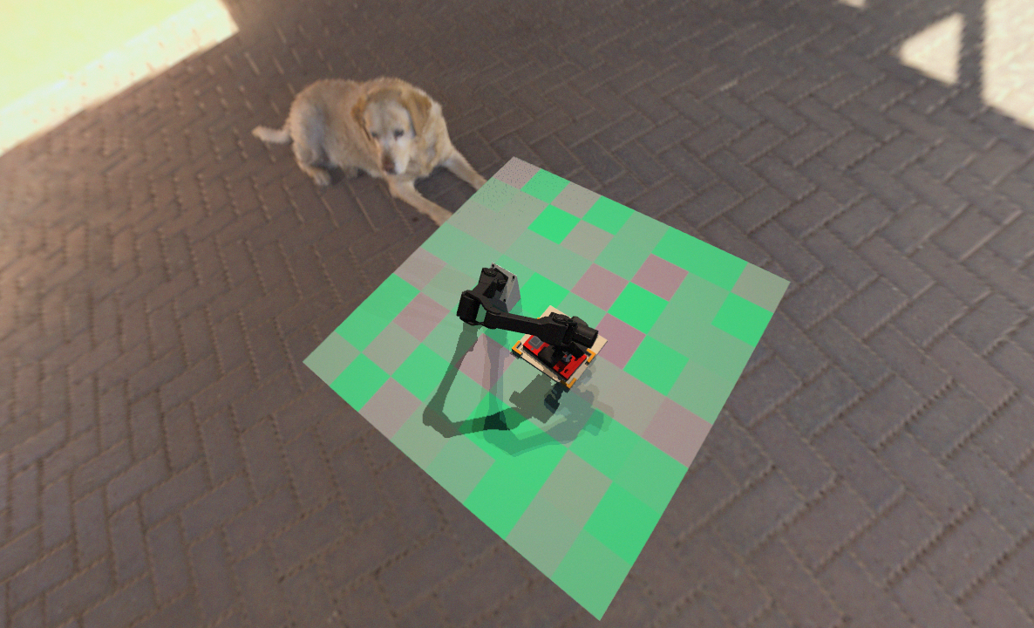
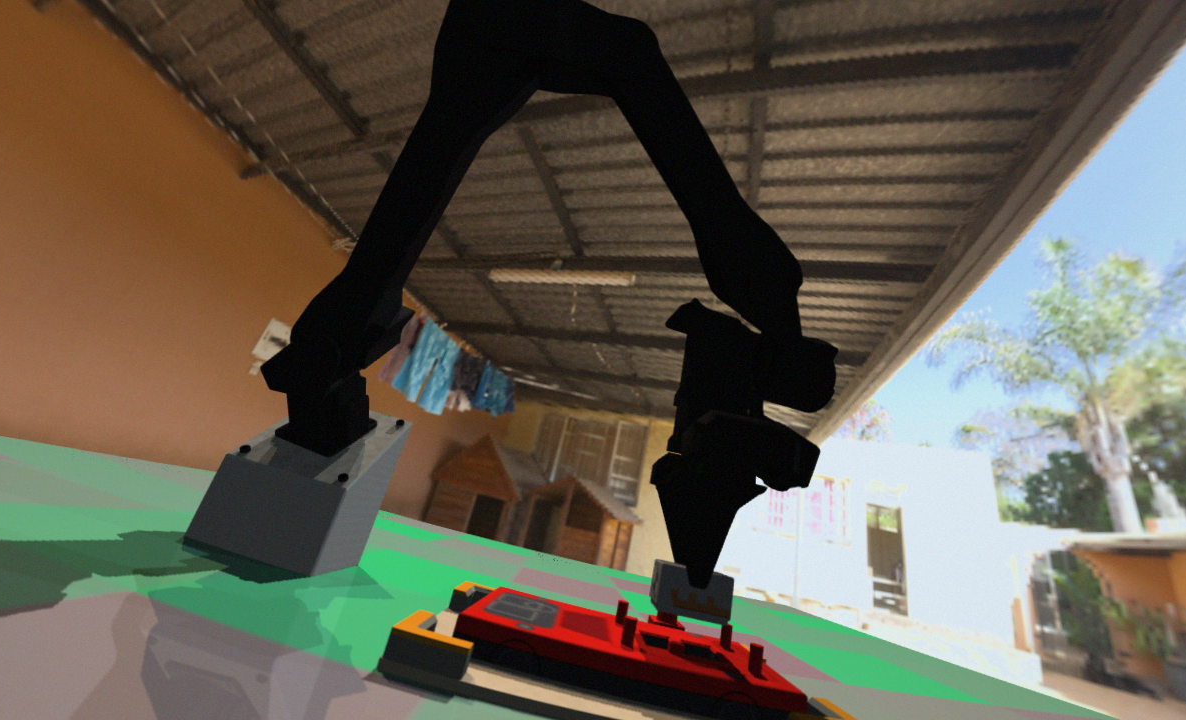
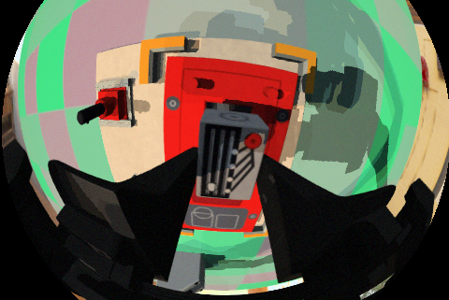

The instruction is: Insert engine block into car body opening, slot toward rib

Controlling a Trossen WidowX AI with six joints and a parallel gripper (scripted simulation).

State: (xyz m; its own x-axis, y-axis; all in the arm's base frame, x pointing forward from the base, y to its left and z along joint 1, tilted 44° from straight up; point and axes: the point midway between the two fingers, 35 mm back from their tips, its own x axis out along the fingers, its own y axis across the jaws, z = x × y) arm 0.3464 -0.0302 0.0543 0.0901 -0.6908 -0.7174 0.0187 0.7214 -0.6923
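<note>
Right now the engine block is 1 cm below my gripper tip. From my gripper tip the other things lie so: black post 12 cm to the left, 3 cm below, 1 cm ahead.
</note>
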